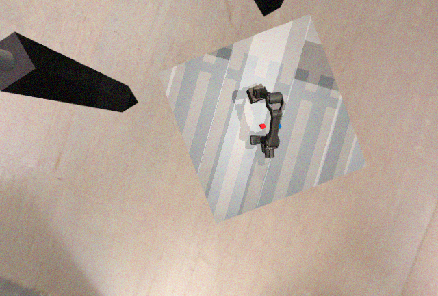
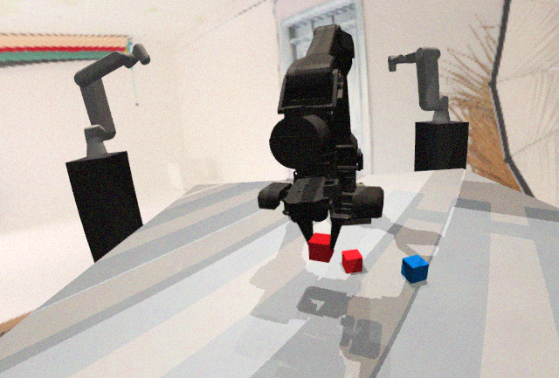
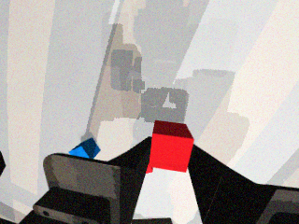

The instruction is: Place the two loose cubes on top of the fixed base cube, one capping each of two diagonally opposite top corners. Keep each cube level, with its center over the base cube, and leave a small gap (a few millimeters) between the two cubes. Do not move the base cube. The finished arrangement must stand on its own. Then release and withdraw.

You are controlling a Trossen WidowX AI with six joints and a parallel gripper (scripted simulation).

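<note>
The blue base cube is 10 mm behind my gripper tip, 180 mm to the left of it and 80 mm below it.
</note>
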